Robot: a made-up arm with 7 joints.
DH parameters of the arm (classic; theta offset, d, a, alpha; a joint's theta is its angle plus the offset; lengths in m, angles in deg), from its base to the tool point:
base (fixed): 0 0 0 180
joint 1: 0 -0.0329 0.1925 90
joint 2: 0 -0.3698 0.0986 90
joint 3: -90 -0.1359 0.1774 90
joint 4: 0 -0.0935 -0.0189 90
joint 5: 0 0.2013 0.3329 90
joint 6: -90 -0.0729 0.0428 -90
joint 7: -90 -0.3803 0.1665 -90
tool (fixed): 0 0.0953 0 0
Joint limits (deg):
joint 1: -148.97..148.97
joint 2: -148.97..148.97
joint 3: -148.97..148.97
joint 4: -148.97..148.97
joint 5: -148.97..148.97
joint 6: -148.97..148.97
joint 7: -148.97..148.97
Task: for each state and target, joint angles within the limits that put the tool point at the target. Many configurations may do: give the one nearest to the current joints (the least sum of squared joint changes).
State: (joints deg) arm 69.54 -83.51 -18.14 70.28 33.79 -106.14 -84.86
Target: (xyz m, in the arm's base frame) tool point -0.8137 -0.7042 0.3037
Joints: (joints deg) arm 42.41 -68.56 4.98 90.43 17.33 -109.25 -79.65
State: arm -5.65 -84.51 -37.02 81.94 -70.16 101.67 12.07
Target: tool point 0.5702 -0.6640 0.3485
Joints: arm -11.50 -70.12 -57.49 84.03 -72.97 76.35 0.11
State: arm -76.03 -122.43 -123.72 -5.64 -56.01 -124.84 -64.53
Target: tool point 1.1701 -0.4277 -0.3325
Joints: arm -28.68 -103.34 -108.90 -0.28 -63.94 -139.21 -68.80
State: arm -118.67 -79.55 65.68 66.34 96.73 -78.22 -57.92
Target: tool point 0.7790 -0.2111 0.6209
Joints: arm -90.41 -116.97 68.27 101.31 81.59 -75.11 -52.05
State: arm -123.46 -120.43 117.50 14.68 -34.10 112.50 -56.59
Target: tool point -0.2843 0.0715 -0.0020
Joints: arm -107.80 -122.21 133.73 9.65 -50.29 115.57 -52.13
